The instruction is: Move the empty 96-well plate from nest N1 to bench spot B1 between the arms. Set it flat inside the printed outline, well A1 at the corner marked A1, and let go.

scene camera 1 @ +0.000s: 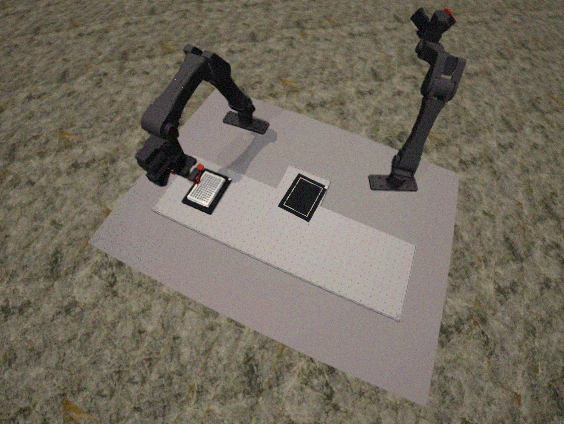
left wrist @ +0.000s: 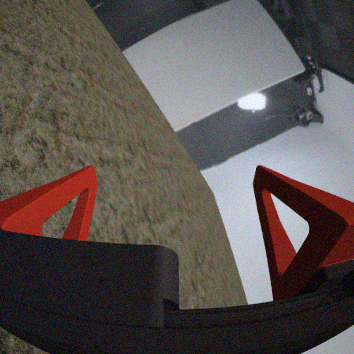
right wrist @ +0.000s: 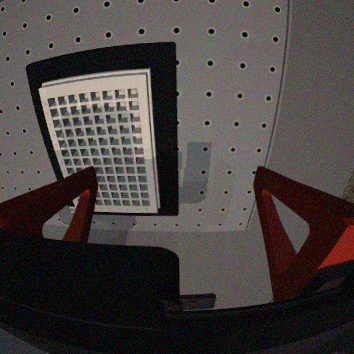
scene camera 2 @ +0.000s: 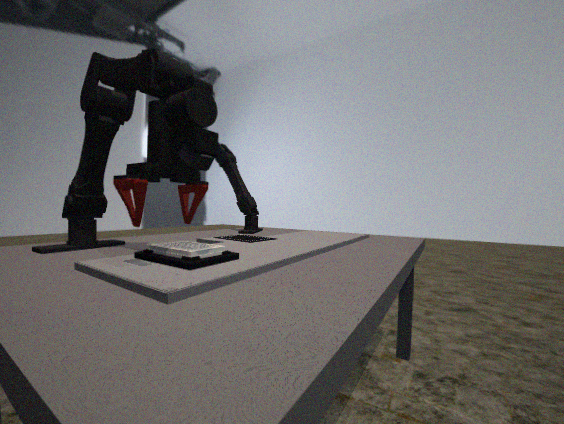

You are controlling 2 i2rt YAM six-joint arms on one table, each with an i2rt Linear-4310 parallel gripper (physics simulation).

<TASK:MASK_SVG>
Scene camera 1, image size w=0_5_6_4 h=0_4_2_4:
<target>white well plate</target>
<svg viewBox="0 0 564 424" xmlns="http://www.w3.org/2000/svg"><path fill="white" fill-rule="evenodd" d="M205 171L200 178L199 184L195 185L187 199L209 207L225 179Z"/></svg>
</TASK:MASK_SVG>
